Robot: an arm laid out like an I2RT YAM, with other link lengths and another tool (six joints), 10 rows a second.
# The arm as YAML. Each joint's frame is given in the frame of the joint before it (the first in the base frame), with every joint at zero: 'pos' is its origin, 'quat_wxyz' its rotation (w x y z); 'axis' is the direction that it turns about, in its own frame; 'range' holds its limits. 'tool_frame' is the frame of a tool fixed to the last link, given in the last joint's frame.
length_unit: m
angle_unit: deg
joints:
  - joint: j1
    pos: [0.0, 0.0, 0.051]
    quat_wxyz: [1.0, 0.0, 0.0, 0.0]
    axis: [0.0, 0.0, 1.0]
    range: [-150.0, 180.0]
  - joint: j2
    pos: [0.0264, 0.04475, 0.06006]
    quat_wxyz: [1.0, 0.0, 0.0, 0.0]
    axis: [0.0, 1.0, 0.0]
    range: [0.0, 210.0]
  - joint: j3
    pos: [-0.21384, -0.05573, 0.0]
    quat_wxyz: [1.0, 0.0, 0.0, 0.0]
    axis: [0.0, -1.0, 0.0]
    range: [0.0, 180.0]
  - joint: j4
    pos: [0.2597, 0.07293, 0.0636]
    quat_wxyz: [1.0, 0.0, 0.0, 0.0]
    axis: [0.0, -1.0, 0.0]
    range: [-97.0, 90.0]
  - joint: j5
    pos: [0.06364, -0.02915, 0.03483]
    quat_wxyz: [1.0, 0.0, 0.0, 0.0]
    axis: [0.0, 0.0, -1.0]
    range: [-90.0, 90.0]
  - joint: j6
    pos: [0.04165, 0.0, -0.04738]
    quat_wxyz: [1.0, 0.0, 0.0, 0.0]
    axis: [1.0, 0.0, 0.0]
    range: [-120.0, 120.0]
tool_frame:
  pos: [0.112, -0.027, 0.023]
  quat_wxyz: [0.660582, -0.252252, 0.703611, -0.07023]
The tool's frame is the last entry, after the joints.
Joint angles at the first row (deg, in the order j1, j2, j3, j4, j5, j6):
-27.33 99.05 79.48 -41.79 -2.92 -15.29
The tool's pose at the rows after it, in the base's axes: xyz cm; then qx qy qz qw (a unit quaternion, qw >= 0):
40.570, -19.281, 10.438, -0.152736, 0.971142, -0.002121, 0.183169
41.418, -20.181, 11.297, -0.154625, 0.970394, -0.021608, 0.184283
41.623, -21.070, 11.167, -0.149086, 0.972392, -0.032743, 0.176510
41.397, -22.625, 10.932, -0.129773, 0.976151, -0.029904, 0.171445
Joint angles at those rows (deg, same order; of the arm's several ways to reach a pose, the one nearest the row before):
-27.40 100.96 80.33 -41.57 -0.94 -15.62
-27.42 102.73 83.48 -41.52 0.65 -16.30
-27.79 104.45 85.13 -41.48 2.16 -16.53
-29.57 106.66 87.71 -42.72 2.12 -16.06

